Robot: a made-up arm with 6 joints. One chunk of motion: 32 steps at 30 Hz.
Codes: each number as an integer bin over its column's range. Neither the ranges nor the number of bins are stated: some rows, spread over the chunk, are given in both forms.
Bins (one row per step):
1: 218 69 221 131 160 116
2: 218 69 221 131 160 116
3: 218 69 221 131 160 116
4: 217 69 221 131 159 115
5: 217 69 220 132 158 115
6: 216 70 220 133 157 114
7: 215 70 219 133 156 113
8: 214 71 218 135 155 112
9: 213 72 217 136 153 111
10: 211 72 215 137 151 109
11: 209 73 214 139 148 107
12: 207 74 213 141 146 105
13: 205 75 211 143 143 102
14: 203 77 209 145 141 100
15: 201 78 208 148 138 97
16: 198 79 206 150 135 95
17: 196 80 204 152 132 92
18: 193 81 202 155 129 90
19: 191 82 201 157 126 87
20: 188 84 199 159 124 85
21: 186 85 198 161 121 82
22: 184 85 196 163 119 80
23: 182 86 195 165 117 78
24: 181 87 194 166 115 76
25: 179 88 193 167 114 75
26: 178 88 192 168 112 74
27: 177 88 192 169 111 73
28: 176 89 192 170 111 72
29: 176 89 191 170 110 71
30: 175 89 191 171 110 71
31: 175 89 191 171 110 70
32: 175 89 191 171 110 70
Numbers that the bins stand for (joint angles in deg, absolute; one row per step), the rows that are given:
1: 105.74 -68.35 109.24 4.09 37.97 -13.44
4: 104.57 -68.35 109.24 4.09 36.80 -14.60
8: 101.07 -66.01 105.74 8.76 32.13 -18.11
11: 95.22 -63.68 101.07 13.44 23.95 -23.95
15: 85.88 -57.84 94.06 23.95 12.27 -35.64
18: 76.53 -54.33 87.05 32.13 1.75 -43.81
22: 66.01 -49.66 80.03 41.48 -9.93 -55.50
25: 60.17 -46.15 76.53 46.15 -15.77 -61.34
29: 56.67 -44.98 74.19 49.66 -20.45 -66.01
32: 55.50 -44.98 74.19 50.83 -20.45 -67.18
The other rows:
2: 105.74 -68.35 109.24 4.09 37.97 -13.44
3: 105.74 -68.35 109.24 4.09 37.97 -13.44
5: 104.57 -68.35 108.08 5.26 35.64 -14.60
6: 103.40 -67.18 108.08 6.43 34.47 -15.77
7: 102.23 -67.18 106.91 6.43 33.30 -16.94
9: 99.90 -64.85 104.57 9.93 29.79 -19.28
10: 97.56 -64.85 102.23 11.10 27.46 -21.62
12: 92.89 -62.51 99.90 15.77 21.62 -26.29
13: 90.55 -61.34 97.56 18.11 18.11 -29.79
14: 88.21 -59.00 95.22 20.45 15.77 -32.13
16: 82.37 -56.67 91.72 26.29 8.76 -37.97
17: 80.03 -55.50 89.38 28.63 5.26 -41.48
19: 74.19 -53.16 85.88 34.47 -1.75 -47.32
20: 70.69 -50.83 83.54 36.80 -4.09 -49.66
21: 68.35 -49.66 82.37 39.14 -7.59 -53.16
23: 63.68 -48.49 78.87 43.81 -12.27 -57.84
24: 62.51 -47.32 77.70 44.98 -14.60 -60.17
26: 59.00 -46.15 75.36 47.32 -18.11 -62.51
27: 57.84 -46.15 75.36 48.49 -19.28 -63.68
28: 56.67 -44.98 75.36 49.66 -19.28 -64.85
30: 55.50 -44.98 74.19 50.83 -20.45 -66.01
31: 55.50 -44.98 74.19 50.83 -20.45 -67.18

